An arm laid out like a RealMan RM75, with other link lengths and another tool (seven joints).
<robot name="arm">
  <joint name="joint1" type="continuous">
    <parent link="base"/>
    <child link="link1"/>
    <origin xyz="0 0 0.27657" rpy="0 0 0"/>
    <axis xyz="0 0 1"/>
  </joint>
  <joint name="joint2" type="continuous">
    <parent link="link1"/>
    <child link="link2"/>
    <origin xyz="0 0 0" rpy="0 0 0"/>
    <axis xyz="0 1 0"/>
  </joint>
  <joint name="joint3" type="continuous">
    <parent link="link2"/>
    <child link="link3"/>
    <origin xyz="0 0 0.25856" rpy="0 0 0"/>
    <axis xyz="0 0 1"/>
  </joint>
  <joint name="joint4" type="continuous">
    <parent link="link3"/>
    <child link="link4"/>
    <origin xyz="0 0 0" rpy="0 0 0"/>
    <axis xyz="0 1 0"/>
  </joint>
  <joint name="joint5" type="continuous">
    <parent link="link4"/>
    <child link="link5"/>
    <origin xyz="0 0 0.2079" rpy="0 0 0"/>
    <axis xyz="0 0 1"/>
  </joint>
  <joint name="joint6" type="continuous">
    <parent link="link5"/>
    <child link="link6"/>
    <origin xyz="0 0 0" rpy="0 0 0"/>
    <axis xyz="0 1 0"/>
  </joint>
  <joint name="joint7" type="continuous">
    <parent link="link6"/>
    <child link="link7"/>
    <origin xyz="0 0 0.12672" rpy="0 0 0"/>
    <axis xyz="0 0 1"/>
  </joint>
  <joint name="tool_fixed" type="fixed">
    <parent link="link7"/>
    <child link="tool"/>
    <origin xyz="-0.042 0 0.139" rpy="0 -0.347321 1.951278"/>
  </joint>
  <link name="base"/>
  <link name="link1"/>
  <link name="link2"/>
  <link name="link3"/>
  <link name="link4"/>
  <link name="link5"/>
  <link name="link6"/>
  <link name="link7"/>
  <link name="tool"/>
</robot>
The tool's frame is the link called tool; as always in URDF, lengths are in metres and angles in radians. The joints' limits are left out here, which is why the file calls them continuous.
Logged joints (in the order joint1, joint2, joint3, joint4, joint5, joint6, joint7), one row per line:
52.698 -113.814 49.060 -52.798 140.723 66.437 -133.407
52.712 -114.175 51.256 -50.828 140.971 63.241 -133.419
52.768 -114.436 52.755 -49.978 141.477 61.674 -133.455
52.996 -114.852 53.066 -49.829 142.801 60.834 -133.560
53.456 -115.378 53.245 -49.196 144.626 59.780 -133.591
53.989 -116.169 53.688 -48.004 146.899 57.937 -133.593
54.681 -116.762 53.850 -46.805 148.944 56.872 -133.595
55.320 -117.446 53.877 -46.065 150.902 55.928 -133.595
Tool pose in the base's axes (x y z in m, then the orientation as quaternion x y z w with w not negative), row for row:
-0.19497 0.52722 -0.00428 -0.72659 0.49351 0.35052 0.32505
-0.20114 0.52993 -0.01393 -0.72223 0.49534 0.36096 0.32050
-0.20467 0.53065 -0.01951 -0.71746 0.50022 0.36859 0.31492
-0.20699 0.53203 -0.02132 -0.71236 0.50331 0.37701 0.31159
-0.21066 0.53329 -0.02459 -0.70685 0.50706 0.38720 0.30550
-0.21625 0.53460 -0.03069 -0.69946 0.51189 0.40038 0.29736
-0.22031 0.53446 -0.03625 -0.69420 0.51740 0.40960 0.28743
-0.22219 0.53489 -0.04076 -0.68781 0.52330 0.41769 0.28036
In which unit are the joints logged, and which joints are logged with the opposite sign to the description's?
The joints are logged in degrees. Opposite sign: joint1, joint4.
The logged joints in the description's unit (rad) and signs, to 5 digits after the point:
-0.91975 -1.98643 0.85626 0.92150 2.45608 1.15954 -2.32839
-0.92000 -1.99273 0.89459 0.88712 2.46041 1.10376 -2.32860
-0.92098 -1.99728 0.92075 0.87228 2.46924 1.07641 -2.32923
-0.92495 -2.00455 0.92618 0.86968 2.49235 1.06175 -2.33106
-0.93298 -2.01373 0.92930 0.85863 2.52420 1.04336 -2.33160
-0.94229 -2.02753 0.93703 0.83783 2.56387 1.01119 -2.33164
-0.95436 -2.03788 0.93986 0.81690 2.59956 0.99260 -2.33167
-0.96552 -2.04982 0.94033 0.80399 2.63374 0.97613 -2.33167

